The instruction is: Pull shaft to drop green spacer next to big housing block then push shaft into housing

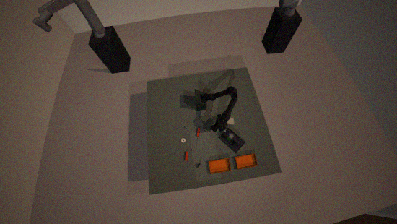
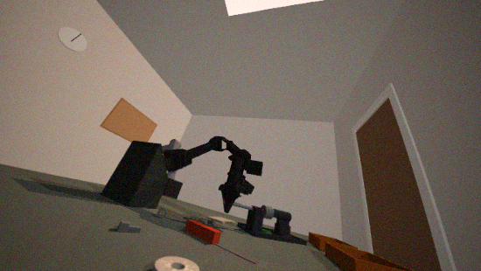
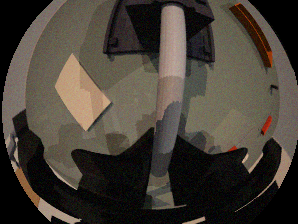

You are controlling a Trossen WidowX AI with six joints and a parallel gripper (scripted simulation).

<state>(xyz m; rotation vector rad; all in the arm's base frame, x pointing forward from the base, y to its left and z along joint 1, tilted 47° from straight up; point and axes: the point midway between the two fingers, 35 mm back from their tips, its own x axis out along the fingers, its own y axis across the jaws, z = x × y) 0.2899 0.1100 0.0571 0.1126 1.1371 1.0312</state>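
My gripper tip is now 70 mm short of the grey shaft, 50 mm to the right of it and 40 mm below it. From my gripper tip the other things lie so: white ring: 380 mm to the right, 90 mm ahead, 40 mm below; beige card: 130 mm to the left, 60 mm behind, 40 mm below; greenish spacer: 140 mm ahead, 100 mm to the left, 30 mm below.
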